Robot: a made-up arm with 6 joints.
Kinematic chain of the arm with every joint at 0, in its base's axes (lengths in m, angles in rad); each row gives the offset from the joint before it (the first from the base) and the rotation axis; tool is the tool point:
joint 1: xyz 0 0 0.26 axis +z
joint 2: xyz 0 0 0 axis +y
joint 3: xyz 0 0 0.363 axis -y
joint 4: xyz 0 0 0 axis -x
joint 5: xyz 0.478 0 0 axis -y
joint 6: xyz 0 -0.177 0 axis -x
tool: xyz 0 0 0
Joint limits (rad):
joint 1: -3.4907..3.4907
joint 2: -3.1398..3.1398
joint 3: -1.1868..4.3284
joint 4: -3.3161..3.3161
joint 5: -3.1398..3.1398
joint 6: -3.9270..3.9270
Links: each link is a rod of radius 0.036 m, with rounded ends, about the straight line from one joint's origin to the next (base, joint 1, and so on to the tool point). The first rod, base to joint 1, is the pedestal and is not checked.
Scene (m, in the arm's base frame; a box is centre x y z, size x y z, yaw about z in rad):
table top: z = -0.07
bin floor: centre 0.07 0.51 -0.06 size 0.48 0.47 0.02 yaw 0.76
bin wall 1: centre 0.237 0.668 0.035 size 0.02 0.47 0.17 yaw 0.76
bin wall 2: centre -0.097 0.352 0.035 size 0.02 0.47 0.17 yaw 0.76
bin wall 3: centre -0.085 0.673 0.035 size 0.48 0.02 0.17 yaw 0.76
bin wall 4: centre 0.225 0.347 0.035 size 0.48 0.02 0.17 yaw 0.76
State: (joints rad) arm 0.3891 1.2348 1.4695 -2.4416 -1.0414 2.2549
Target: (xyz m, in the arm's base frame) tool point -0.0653 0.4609 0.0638
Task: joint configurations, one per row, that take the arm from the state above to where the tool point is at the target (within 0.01 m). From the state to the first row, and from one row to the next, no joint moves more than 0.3 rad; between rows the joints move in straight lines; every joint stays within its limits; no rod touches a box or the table.
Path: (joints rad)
1: 0.5924 1.1478 1.2558 -2.4047 -0.8952 2.3751
2: 0.7957 1.0608 1.0420 -2.3678 -0.7491 2.4953
3: 0.9990 0.9738 0.8283 -2.3308 -0.6029 2.6155
4: 1.1103 0.9247 0.5889 -2.3329 -0.7125 2.5254
5: 1.2216 0.8757 0.3495 -2.3349 -0.8222 2.4352
6: 1.3329 0.8266 0.1101 -2.3370 -0.9318 2.3451
7: 1.4442 0.7775 -0.1293 -2.3390 -1.0414 2.2549

